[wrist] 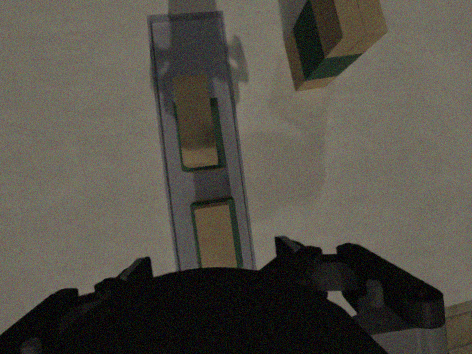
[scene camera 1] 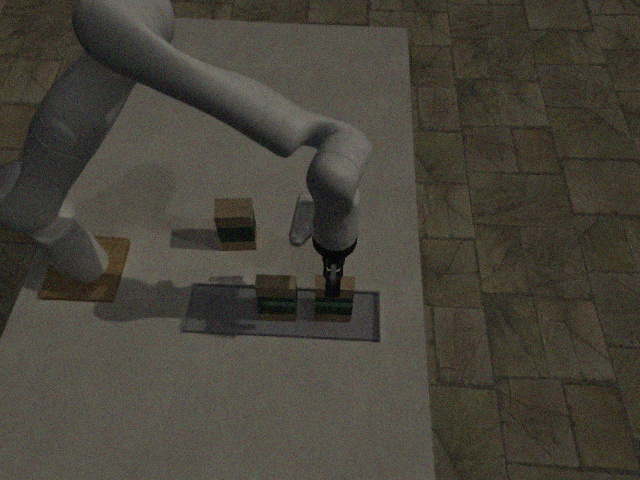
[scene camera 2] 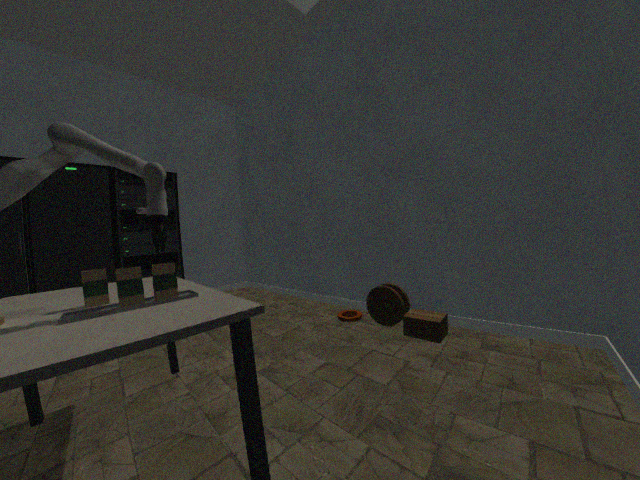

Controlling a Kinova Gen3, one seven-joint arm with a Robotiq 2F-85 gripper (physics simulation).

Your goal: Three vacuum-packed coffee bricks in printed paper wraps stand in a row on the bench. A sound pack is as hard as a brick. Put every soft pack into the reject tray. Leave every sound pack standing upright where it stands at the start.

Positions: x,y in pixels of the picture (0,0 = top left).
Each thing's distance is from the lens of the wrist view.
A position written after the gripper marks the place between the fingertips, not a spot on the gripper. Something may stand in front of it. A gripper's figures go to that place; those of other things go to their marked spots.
gripper [wrist: 215,261]: 17 cm
reject tray [wrist: 184,48]: 40 cm
